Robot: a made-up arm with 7 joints.
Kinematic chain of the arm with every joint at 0, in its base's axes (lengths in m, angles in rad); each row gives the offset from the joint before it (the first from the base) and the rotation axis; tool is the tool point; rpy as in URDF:
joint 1: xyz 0 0 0.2 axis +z
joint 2: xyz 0 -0.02 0.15 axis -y
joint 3: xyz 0 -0.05 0.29 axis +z
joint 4: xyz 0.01 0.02 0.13 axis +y
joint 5: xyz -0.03 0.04 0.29 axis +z
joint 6: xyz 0 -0.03 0.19 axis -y
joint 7: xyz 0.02 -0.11 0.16 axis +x
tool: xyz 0 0 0 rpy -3.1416 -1.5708 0
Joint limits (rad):
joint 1: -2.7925..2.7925
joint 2: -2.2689..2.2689
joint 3: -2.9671..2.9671
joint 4: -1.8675..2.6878
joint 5: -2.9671..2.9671
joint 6: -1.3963..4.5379
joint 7: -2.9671..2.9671
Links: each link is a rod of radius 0.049 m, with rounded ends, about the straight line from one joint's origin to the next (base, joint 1, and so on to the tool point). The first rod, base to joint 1, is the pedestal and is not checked.
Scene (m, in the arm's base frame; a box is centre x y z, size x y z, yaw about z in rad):
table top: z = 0
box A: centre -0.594 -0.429 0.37 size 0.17 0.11 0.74 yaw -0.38
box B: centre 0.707 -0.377 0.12 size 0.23 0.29 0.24 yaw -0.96
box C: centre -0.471 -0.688 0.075 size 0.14 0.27 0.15 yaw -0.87
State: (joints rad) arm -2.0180 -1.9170 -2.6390 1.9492 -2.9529 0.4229 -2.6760
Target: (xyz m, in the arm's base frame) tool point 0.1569 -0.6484 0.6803
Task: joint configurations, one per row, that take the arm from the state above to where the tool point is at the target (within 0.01 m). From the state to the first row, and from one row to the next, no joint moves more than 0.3 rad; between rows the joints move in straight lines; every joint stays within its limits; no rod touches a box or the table.
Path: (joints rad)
1: -1.8524 -2.0304 -2.7484 2.0754 -2.9204 0.4329 -2.4708
2: -1.6868 -2.1438 -2.8577 2.2017 -2.8879 0.4430 -2.2656
3: -1.5212 -2.2573 -2.9671 2.3279 -2.8555 0.4530 -2.0604
4: -1.2563 -2.2291 -2.9671 2.1669 -2.8901 0.4238 -2.2656
5: -0.9913 -2.2009 -2.9671 2.0059 -2.9246 0.3946 -2.4708
6: -0.7264 -2.1727 -2.9671 1.8448 -2.9592 0.3653 -2.6760

